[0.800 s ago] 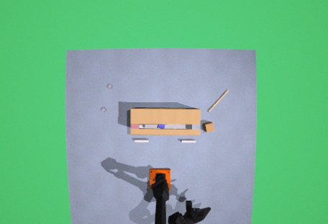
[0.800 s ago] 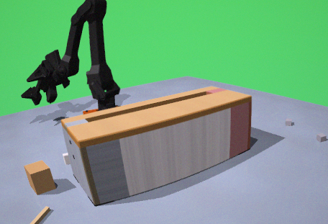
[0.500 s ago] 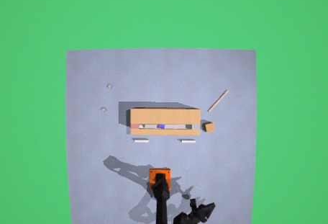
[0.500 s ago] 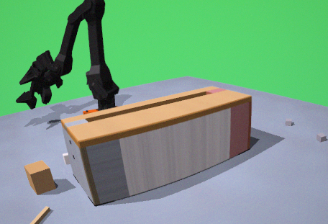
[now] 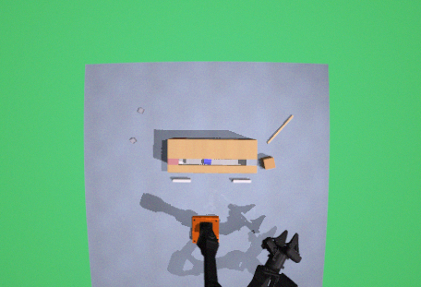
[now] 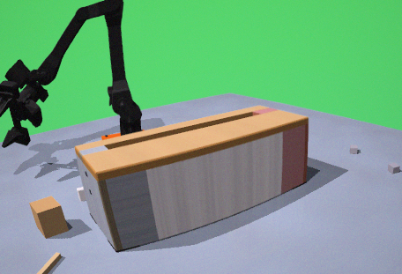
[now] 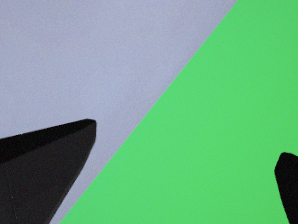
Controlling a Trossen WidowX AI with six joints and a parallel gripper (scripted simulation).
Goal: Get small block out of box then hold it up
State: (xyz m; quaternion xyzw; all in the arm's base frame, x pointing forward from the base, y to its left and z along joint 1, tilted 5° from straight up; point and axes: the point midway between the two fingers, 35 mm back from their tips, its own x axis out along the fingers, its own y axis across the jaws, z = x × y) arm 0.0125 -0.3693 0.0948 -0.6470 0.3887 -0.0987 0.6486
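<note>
My gripper tip is 32 cm short of the blue block, 38 cm to the right of it and 4 cm above it. Round my gripper tip: tan-topped box (31 cm ahead, 36 cm to the left, 6 cm below); then tan cube (29 cm ahead, 8 cm to the left, 10 cm below); then thin wooden stick (46 cm ahead, 1 cm to the left, 12 cm below).
</note>
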